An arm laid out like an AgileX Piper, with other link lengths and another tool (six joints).
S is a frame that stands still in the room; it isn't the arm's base.
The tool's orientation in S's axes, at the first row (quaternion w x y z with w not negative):
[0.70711, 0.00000, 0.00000, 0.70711]
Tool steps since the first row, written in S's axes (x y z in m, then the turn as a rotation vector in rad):
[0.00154, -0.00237, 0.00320, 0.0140, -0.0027, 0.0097]
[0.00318, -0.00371, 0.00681, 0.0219, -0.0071, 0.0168]
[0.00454, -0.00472, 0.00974, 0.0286, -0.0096, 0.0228]
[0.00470, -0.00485, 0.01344, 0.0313, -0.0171, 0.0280]
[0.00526, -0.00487, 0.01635, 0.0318, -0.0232, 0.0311]
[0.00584, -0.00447, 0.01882, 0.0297, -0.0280, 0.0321]
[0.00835, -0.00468, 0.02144, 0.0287, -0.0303, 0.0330]
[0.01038, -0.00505, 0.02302, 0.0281, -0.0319, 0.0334]
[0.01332, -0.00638, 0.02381, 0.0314, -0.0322, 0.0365]
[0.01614, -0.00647, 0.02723, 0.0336, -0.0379, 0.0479]
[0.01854, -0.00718, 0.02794, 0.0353, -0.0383, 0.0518]
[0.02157, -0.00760, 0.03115, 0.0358, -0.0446, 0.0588]
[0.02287, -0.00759, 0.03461, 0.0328, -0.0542, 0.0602]
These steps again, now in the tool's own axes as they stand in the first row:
[-0.00237, -0.00154, 0.00320, -0.0027, -0.0140, 0.0097]
[-0.00371, -0.00318, 0.00681, -0.0071, -0.0219, 0.0168]
[-0.00472, -0.00454, 0.00974, -0.0096, -0.0286, 0.0228]
[-0.00485, -0.00470, 0.01344, -0.0171, -0.0313, 0.0280]
[-0.00487, -0.00526, 0.01635, -0.0232, -0.0318, 0.0311]
[-0.00447, -0.00584, 0.01882, -0.0280, -0.0297, 0.0321]
[-0.00468, -0.00835, 0.02144, -0.0303, -0.0287, 0.0330]
[-0.00505, -0.01038, 0.02302, -0.0319, -0.0281, 0.0334]
[-0.00638, -0.01332, 0.02381, -0.0322, -0.0314, 0.0365]
[-0.00647, -0.01614, 0.02723, -0.0379, -0.0336, 0.0479]
[-0.00718, -0.01854, 0.02794, -0.0383, -0.0353, 0.0518]
[-0.00760, -0.02157, 0.03115, -0.0446, -0.0358, 0.0588]
[-0.00759, -0.02287, 0.03461, -0.0542, -0.0328, 0.0602]

